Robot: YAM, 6 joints.
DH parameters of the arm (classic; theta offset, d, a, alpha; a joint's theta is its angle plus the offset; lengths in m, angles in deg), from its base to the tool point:
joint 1: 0 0.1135 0.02 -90
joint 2: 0 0 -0.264 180
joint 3: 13.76 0 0.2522 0
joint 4: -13.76 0 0.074 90
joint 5: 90 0 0 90
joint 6: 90 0.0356 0 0
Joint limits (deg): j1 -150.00..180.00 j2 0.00..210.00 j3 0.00..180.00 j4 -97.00..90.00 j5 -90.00..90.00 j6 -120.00..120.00
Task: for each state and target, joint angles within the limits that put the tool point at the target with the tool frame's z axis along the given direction. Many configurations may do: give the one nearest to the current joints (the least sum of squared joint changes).
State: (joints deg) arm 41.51 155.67 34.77 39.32 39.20 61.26
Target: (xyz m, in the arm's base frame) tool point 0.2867 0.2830 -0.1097 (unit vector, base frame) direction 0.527 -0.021 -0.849
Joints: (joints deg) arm 46.64 156.16 75.96 12.40 23.44 61.26
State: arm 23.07 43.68 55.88 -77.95 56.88 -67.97
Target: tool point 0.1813 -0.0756 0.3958 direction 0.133 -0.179 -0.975
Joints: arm -21.41 77.06 94.95 -96.91 6.78 -67.97
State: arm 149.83 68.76 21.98 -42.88 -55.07 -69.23
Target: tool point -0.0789 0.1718 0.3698 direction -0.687 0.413 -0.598
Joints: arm 109.11 58.78 69.22 -54.63 -30.92 -69.23
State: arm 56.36 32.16 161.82 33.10 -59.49 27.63
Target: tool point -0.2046 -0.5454 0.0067 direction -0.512 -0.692 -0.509
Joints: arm 70.31 1.06 179.83 32.94 -14.41 27.63
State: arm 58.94 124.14 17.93 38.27 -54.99 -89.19
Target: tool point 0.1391 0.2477 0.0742 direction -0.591 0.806 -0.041
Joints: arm 53.83 122.81 27.01 88.06 -72.27 -89.19
